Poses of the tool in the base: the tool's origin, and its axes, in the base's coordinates. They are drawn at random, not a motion.
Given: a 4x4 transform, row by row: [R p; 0 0 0 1], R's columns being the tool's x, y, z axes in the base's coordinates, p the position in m. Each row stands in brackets.
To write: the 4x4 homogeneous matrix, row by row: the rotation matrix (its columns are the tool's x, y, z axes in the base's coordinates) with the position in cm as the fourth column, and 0 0 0 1 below. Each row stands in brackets. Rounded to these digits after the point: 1 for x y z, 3 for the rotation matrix.
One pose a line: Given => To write
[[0.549 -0.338 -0.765 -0.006], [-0.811 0.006 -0.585 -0.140], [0.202 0.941 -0.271 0.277], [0 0 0 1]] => [[0.549 -0.338 -0.765 -0.6], [-0.811 0.006 -0.585 -14.0], [0.202 0.941 -0.271 27.7], [0 0 0 1]]
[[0.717 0.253 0.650 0.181], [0.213 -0.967 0.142 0.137], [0.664 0.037 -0.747 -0.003], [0 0 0 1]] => [[0.717 0.253 0.650 18.1], [0.213 -0.967 0.142 13.7], [0.664 0.037 -0.747 -0.3], [0 0 0 1]]
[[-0.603 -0.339 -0.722 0.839], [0.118 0.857 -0.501 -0.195], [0.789 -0.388 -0.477 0.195], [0 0 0 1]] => [[-0.603 -0.339 -0.722 83.9], [0.118 0.857 -0.501 -19.5], [0.789 -0.388 -0.477 19.5], [0 0 0 1]]
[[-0.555 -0.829 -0.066 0.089], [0.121 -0.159 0.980 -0.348], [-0.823 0.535 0.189 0.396], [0 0 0 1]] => [[-0.555 -0.829 -0.066 8.9], [0.121 -0.159 0.980 -34.8], [-0.823 0.535 0.189 39.6], [0 0 0 1]]
